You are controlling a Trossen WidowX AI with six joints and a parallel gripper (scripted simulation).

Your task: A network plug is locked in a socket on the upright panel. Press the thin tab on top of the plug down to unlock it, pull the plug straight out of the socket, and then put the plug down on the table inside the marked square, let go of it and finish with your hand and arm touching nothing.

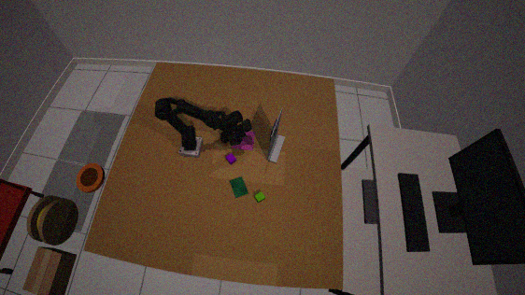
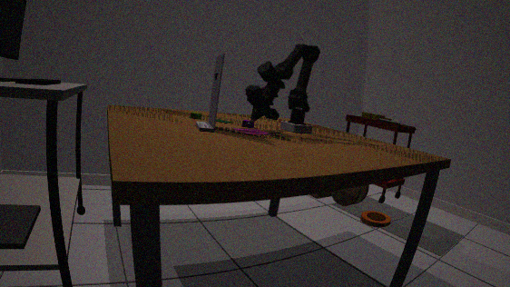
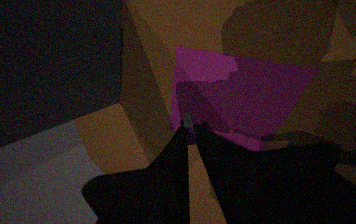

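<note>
The magenta marked square lies 1 cm behind my gripper tip and 4 cm below it. The rest, counted from my gripper tip: grey upright panel 15 cm ahead, 6 cm to the right, 8 cm above; grey network plug right at my gripper tip; green flat card 5 cm behind, 28 cm to the right, 4 cm below.
</note>
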